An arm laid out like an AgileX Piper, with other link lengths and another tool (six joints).
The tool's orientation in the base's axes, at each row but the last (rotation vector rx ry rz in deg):
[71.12, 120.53, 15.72]
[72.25, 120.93, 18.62]
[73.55, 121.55, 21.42]
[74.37, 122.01, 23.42]
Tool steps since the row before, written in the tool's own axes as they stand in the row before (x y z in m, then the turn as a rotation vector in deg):
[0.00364, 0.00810, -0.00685, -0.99, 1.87, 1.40]
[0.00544, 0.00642, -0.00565, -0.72, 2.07, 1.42]
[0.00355, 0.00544, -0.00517, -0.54, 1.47, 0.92]
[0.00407, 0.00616, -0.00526, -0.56, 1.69, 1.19]
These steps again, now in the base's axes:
[0.00008, 0.00833, 0.00751, 2.52, -0.06, 0.30]
[-0.00095, 0.00854, 0.00537, 2.58, 0.27, 0.27]
[-0.00071, 0.00613, 0.00556, 1.79, 0.18, 0.27]
[-0.00045, 0.00675, 0.00603, 2.12, 0.25, 0.19]

